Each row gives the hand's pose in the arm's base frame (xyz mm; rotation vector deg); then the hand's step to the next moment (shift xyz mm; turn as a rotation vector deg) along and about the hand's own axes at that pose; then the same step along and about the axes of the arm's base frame.
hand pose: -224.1 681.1 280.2 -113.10 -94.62 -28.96
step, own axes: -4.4 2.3 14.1 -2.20 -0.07 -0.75
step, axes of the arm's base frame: 0.8 4.7 -14.2 -0.46 -2.18 -0.67
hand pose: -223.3 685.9 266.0 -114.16 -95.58 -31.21
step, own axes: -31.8 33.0 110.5 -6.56 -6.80 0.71
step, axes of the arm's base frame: 26.4 35.8 -111.0 -7.86 -3.82 -3.67
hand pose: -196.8 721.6 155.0 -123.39 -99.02 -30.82
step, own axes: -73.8 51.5 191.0 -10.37 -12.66 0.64
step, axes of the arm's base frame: 52.6 16.9 -203.8 -14.33 -5.87 -5.34
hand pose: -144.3 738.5 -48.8 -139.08 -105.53 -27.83
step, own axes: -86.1 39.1 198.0 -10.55 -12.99 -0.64
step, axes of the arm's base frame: 58.9 -45.3 -206.5 -14.96 -6.24 -4.22
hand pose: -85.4 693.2 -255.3 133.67 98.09 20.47
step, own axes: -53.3 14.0 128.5 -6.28 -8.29 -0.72
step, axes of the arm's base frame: 38.9 -59.8 -120.2 -9.52 -3.54 -2.37
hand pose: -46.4 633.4 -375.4 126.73 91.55 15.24
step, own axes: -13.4 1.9 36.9 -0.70 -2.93 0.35
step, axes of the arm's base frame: 11.2 -20.7 -31.5 -2.63 0.06 -1.50
